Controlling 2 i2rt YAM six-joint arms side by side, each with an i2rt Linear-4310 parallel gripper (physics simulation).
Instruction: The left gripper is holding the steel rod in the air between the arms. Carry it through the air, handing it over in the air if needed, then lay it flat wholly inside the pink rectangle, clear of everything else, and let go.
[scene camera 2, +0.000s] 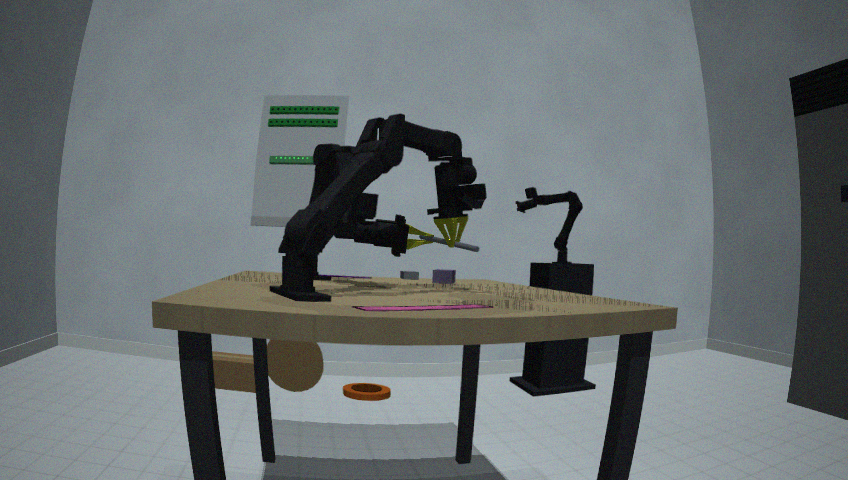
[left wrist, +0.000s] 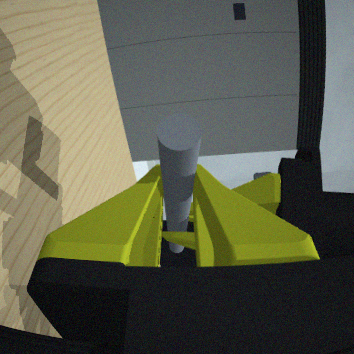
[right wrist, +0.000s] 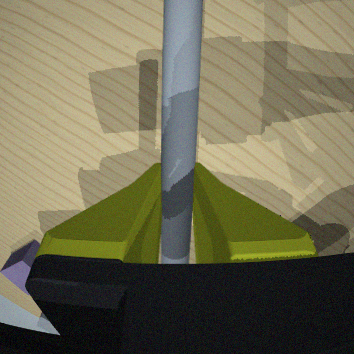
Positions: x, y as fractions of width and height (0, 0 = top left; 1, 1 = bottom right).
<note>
In view: the left gripper (left wrist: 0.50, 0.50), the right gripper (scene camera 2: 0.53, 0.52) and a steel rod (left wrist: 0.50, 0.38).
The right gripper is seen too in the left wrist view (left wrist: 0.46, 0.63) and in the right wrist view (right wrist: 0.50, 0.49).
</note>
